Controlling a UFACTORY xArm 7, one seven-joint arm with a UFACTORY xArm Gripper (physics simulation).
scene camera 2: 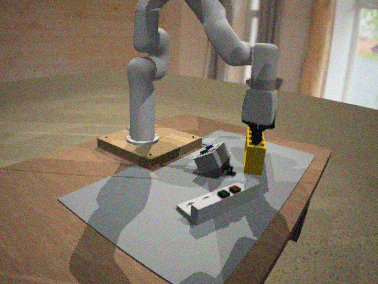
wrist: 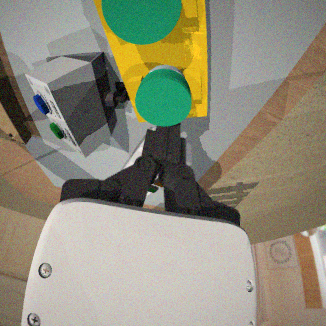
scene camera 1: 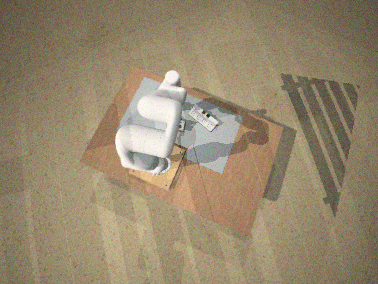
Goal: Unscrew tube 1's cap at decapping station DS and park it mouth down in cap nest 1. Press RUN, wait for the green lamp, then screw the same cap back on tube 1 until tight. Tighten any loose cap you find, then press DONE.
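Places are measured from the arm's base along level axes (x right, y ahead, z up), in centimetres.
Pixels of known places: gripper, fingertip midpoint: [scene camera 2: 255, 143] [wrist: 164, 130]; arm's base at its link origin: [scene camera 2: 142, 139].
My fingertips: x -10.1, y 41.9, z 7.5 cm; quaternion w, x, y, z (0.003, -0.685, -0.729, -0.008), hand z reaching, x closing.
Ahead of a thing's pixels: the offset from my fingertips to its middle. "pt": to the spot under its first point. Level surfaces: height alone.
A yellow rack @[dx -10.1, dy -4.8, dz -5.6 cm] [scene camera 2: 254, 162] [wrist: 199, 80] stands upright on the mat. In the wrist view, two green caps, a nearer one @[dx -3.2, dy -1.1, dz +0.7 cm] [wrist: 164, 97] and a farther one @[dx -7.8, dy -3.6, dz +0.7 cm] [wrist: 142, 17], sit on its tubes; tube numbers cannot be read. My gripper [scene camera 2: 256, 142] [wrist: 164, 130] is shut with nothing between its fingers. Its tips are beside the nearer cap, at the rack's end. A white block with round nests @[dx +21.2, dy +2.0, dz -8.1 cm] [scene camera 1: 199, 121] [scene camera 2: 212, 204] has a dark green lamp @[dx +23.7, dy +4.3, dz -5.4 cm] [scene camera 2: 223, 193] and a dark amber lamp @[dx +19.8, dy +5.2, dz -5.4 cm] [scene camera 2: 235, 189]. A grey box @[dx +6.0, dy -11.7, dz -6.6 cm] [scene camera 2: 215, 160] [wrist: 82, 92] carries a blue button @[dx +4.4, dy -14.4, dz -4.4 cm] [wrist: 41, 104] and a green button @[dx +8.8, dy -13.2, dz -4.4 cm] [wrist: 57, 131]; labels are unreadable.
The grey-blue mat @[dz -10.7 cm] [scene camera 1: 220, 150] [scene camera 2: 150, 220] lies on the wooden table @[dz -11.0 cm] [scene camera 1: 240, 200] [scene camera 2: 30, 200]. The arm's base stands on a wooden board [scene camera 1: 172, 180] [scene camera 2: 172, 150]. A small black fixture @[pt dx +4.6, dy -5.3, dz -9.5 cm] [scene camera 2: 230, 170] [wrist: 117, 95] is between the grey box and the rack.
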